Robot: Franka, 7 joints.
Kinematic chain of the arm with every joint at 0, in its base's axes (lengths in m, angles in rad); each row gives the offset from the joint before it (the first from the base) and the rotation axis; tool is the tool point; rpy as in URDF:
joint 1: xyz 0 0 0.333 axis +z
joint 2: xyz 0 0 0 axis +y
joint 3: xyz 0 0 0.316 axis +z
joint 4: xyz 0.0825 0 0 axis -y
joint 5: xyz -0.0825 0 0.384 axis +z
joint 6: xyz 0 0 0 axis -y
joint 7: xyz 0.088 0 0 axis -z
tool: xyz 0 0 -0.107 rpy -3.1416 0 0
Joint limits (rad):
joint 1: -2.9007..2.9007
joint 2: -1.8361..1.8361
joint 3: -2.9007..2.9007
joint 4: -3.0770..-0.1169
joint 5: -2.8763..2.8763
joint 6: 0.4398..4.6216
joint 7: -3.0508..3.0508
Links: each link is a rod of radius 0.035 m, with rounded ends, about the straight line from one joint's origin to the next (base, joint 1, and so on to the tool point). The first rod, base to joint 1, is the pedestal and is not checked.
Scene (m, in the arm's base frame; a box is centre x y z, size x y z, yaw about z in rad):
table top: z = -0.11
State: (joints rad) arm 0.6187 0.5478 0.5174 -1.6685 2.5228 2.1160 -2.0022
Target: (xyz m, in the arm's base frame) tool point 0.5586 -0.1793 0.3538
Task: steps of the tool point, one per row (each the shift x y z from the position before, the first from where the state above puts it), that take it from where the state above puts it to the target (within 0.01 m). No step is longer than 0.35 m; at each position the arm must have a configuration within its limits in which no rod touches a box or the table.
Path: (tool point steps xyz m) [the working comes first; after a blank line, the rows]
Joints at the target: -0.1166 0.1716 -0.2152 -2.1349 2.5284 2.3289 -2.0022
Straight joint move there: clear.

1: 0.2069 -0.2231 -0.0312
2: 0.0845 -0.2970 -0.0093
3: -0.0662 -0.2932 0.0002

